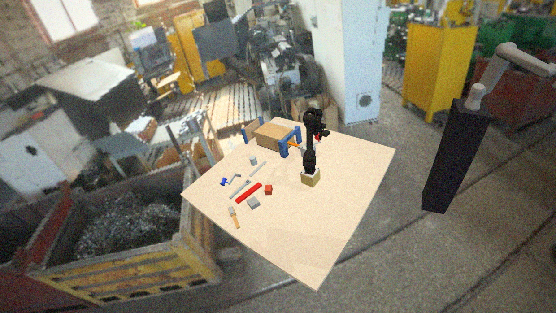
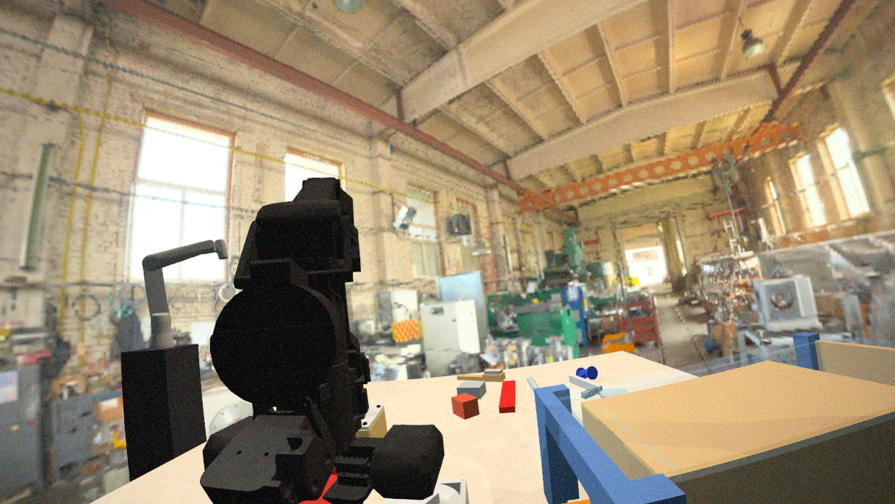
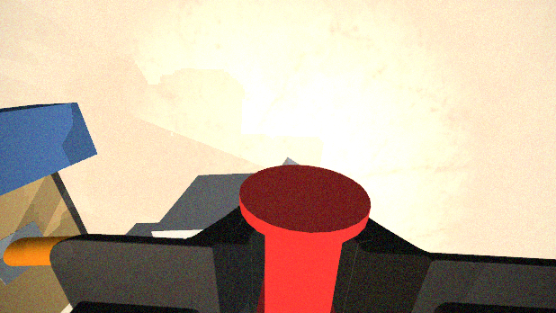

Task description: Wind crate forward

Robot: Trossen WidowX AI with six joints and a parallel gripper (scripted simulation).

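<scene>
Now: the red-knobbed winch handle 30 mm ahead of my gripper tip, 30 mm to the left of it and 10 mm below it. Also, from my gripper tip: red knob 10 mm to the left, 20 mm above; blue steel frame 230 mm ahead, 40 mm to the left, 10 mm below; grey winch 60 mm ahead, 70 mm to the left, 80 mm below.
</scene>
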